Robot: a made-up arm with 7 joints.
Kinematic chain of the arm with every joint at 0, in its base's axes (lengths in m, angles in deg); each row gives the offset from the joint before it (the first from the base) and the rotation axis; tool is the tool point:
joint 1: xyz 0 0 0.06 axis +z
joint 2: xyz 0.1 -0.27 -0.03 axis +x
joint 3: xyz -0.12 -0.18 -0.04 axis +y
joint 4: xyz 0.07 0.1 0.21 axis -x
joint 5: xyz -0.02 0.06 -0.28 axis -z
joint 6: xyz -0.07 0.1 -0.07 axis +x
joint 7: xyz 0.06 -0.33 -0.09 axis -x
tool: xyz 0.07 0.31 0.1
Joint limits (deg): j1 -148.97..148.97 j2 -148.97..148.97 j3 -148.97..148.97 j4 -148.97..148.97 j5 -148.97..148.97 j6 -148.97..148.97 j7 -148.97..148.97
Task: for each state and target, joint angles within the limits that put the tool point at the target. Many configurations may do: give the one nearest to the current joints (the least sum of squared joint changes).
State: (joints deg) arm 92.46 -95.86 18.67 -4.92 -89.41 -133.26 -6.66
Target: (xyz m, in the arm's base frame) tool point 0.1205 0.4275 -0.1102
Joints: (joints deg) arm 146.59 -101.63 27.71 -27.84 -90.54 -93.29 42.96
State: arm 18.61 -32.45 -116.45 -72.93 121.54 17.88 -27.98
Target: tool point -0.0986 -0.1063 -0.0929
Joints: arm 12.64 -30.66 -114.49 -70.73 123.39 22.21 -4.16
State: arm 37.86 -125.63 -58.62 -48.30 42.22 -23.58 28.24
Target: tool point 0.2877 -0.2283 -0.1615
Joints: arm 31.82 -122.29 -61.53 -34.78 45.98 -28.22 13.88
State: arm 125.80 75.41 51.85 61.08 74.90 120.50 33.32
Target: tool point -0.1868 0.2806 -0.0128
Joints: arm 117.84 100.16 29.88 40.46 67.88 133.54 60.91
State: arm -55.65 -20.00 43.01 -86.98 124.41 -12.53 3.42
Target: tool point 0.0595 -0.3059 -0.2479
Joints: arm -63.48 -48.35 71.01 -106.36 111.93 -5.87 14.63
